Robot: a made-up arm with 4 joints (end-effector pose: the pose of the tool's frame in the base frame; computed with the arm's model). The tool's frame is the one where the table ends.
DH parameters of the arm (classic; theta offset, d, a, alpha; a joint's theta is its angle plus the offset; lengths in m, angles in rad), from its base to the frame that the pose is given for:
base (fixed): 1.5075 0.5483 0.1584 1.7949
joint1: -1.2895 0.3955 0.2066 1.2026
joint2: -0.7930 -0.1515 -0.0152 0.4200
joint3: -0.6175 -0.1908 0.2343 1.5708
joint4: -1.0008 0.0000 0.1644 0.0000
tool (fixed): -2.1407 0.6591 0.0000 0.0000
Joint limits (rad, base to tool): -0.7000..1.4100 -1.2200..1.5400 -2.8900..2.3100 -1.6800..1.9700
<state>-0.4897 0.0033 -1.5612 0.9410</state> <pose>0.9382 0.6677 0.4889 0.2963 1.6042 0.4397</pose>
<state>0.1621 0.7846 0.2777 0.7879</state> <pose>-0.3767 0.6951 0.5081 -0.1201 -1.0106 0.3184</pose>
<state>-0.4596 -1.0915 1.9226 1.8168</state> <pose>-0.3604 0.0328 0.4967 -0.9273 -0.3797 2.3921</pose>
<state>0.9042 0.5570 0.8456 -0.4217</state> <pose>-0.1780 0.8124 0.8827 0.9381 -1.0974 -1.3398</pose>
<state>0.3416 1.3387 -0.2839 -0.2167</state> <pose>-0.3008 0.6445 0.7984 0.7442 -0.8548 -0.8052</pose>
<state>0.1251 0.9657 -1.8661 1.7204</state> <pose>0.6462 0.0548 0.9747 1.1956 0.2536 1.5571</pose>
